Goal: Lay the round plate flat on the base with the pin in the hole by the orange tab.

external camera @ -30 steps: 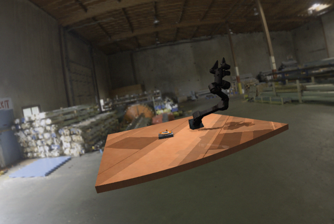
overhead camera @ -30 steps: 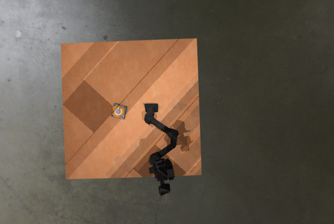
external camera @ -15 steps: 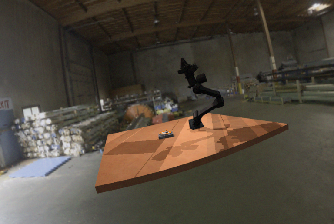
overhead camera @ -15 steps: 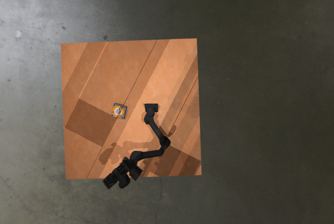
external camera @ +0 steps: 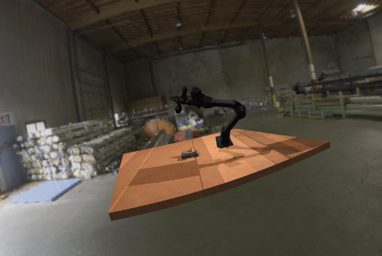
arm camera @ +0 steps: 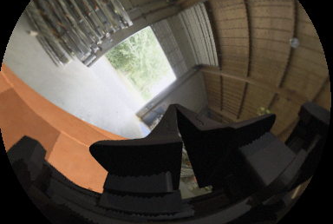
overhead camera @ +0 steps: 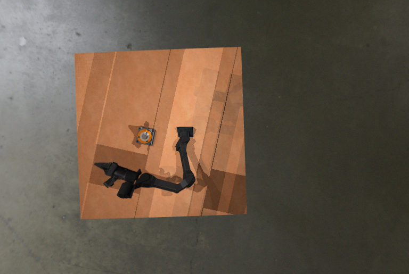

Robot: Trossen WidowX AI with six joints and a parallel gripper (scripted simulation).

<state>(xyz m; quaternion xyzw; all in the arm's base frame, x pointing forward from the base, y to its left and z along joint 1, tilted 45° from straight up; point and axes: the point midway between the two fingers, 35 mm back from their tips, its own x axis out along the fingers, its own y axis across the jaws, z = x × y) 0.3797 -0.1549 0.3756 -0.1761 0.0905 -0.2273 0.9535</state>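
My gripper tip is now 43 cm above the grey square base, 10 cm to the left of it and 8 cm past it.
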